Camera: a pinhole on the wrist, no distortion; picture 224 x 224 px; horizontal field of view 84.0 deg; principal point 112.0 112.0 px. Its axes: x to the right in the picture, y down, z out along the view. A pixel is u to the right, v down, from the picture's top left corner.
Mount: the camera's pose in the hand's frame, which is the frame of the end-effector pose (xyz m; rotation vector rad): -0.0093 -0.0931 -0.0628 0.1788 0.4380 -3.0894
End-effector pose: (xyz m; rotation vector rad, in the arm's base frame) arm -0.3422 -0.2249 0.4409 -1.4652 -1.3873 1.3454
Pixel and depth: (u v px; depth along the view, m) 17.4 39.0 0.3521
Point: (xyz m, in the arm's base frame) -0.7124 -0.0792 0.3115
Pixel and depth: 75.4 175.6 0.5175
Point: -0.8334 -0.1061 0.8089
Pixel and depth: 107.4 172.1 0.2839
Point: -0.5779 -0.2228 0.6993
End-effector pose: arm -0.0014 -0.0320 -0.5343 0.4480 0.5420 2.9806
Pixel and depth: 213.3 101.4 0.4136
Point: 0.4662 0.1811 -0.4310
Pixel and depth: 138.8 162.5 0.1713
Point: 0.0867 0.1795 -0.5560
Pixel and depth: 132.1 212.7 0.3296
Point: 0.1471 0.4256 -0.5617
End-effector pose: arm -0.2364 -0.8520 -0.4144 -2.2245 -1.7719 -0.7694
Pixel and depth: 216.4 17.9 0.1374
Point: -0.2645 -0.9263 -0.5626
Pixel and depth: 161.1 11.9 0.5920
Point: 0.0719 -0.9008 -1.0582
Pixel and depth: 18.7 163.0 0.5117
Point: -0.4910 -0.2747 -0.6713
